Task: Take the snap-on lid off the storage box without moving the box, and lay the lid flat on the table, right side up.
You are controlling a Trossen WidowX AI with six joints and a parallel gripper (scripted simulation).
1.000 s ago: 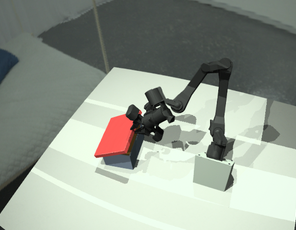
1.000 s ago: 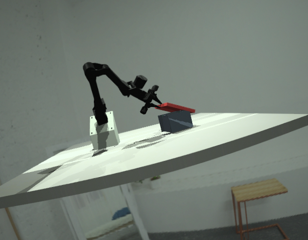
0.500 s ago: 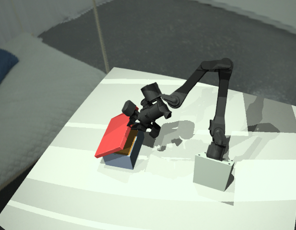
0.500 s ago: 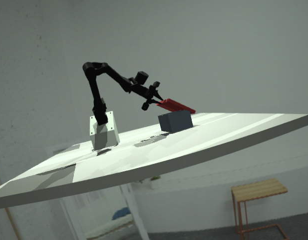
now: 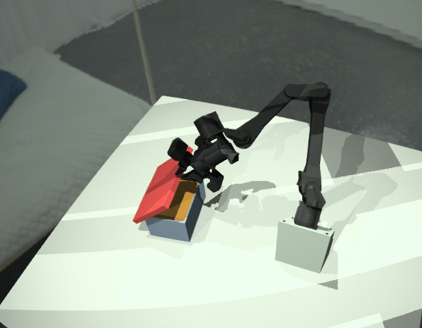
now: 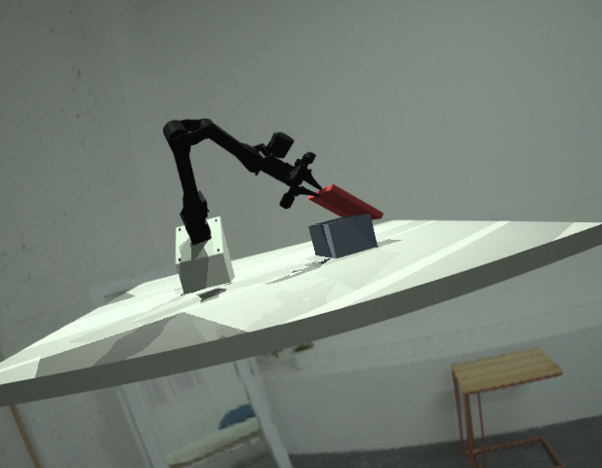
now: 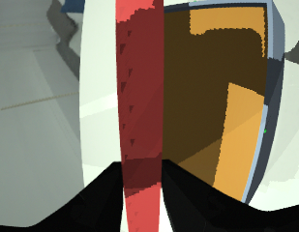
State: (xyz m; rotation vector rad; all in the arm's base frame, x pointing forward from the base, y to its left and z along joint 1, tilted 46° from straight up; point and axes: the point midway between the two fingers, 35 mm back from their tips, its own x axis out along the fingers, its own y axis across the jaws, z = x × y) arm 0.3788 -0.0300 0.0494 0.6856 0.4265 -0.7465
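Right now the red lid is 6 cm ahead of my gripper tip, 5 cm below it and 1 cm to the left of it. Round my gripper tip: storage box: 15 cm below, 3 cm ahead.
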